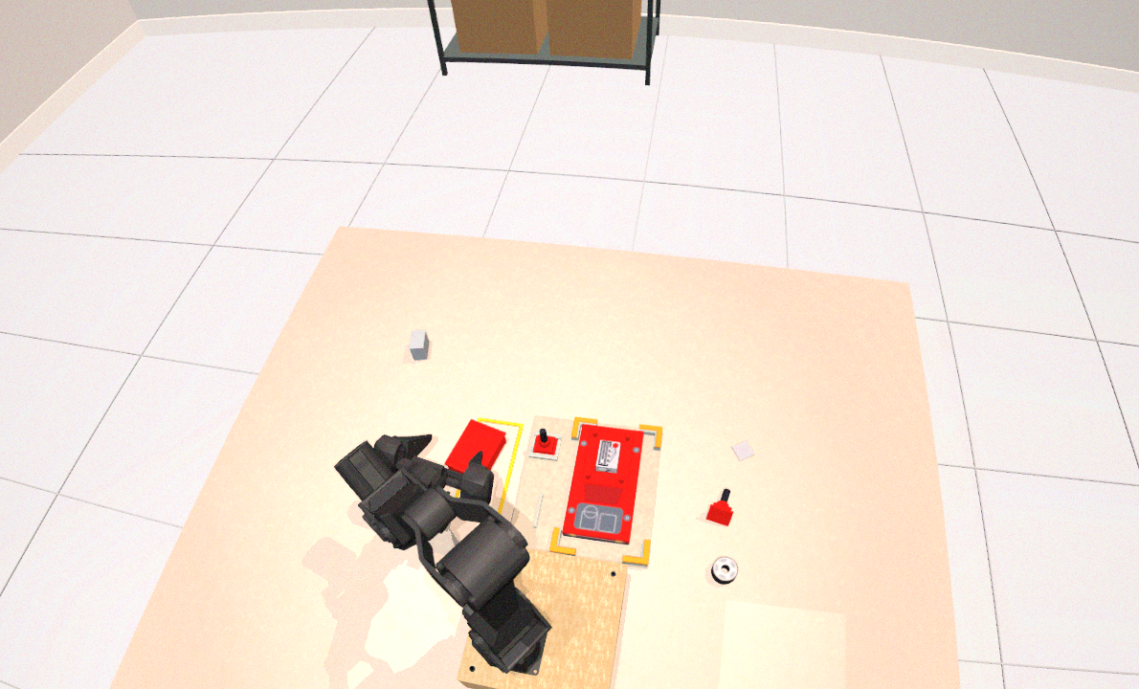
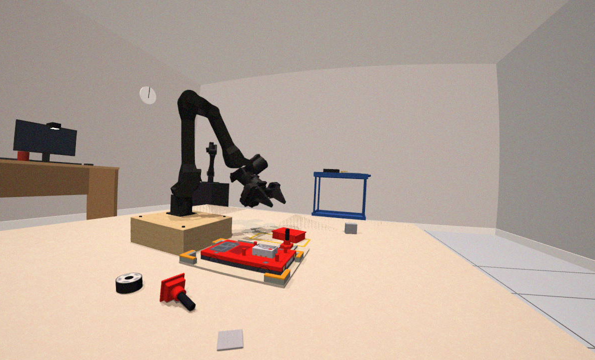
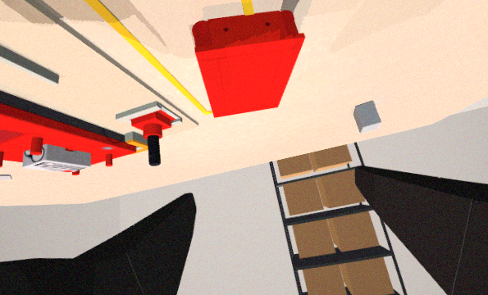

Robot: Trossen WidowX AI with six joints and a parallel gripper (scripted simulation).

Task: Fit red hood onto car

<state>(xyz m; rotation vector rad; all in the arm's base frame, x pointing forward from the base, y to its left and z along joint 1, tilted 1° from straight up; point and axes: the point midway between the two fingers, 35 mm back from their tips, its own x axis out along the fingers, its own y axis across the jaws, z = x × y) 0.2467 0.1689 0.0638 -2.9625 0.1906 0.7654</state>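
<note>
The red hood lies 4 cm ahead of my gripper tip and 10 cm below it. The rest, counted from my gripper tip: orange-cornered jig (2 cm ahead, 22 cm to the right, 10 cm below); then grey engine block (6 cm ahead, 23 cm to the right, 9 cm below); then black-and-white wheel (10 cm behind, 44 cm to the right, 10 cm below).
</note>
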